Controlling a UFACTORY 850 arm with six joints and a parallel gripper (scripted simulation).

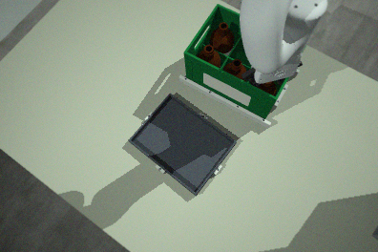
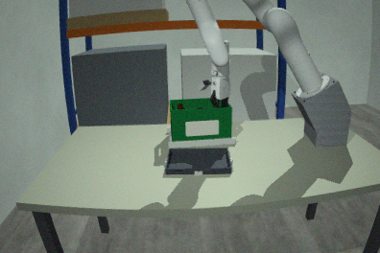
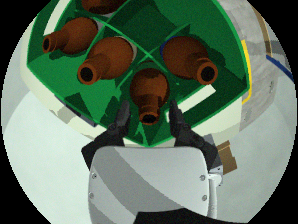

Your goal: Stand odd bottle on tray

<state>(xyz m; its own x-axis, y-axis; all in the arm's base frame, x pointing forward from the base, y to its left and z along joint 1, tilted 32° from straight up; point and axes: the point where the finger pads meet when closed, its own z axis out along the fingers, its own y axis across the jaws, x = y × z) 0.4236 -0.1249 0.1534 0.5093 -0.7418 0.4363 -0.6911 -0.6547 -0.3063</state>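
The green crate lies 80 mm ahead of my hand, 70 mm below it and 60 mm to the right of it. Round my hand: dark grey tray (200 mm to the left, 160 mm ahead, 150 mm below).
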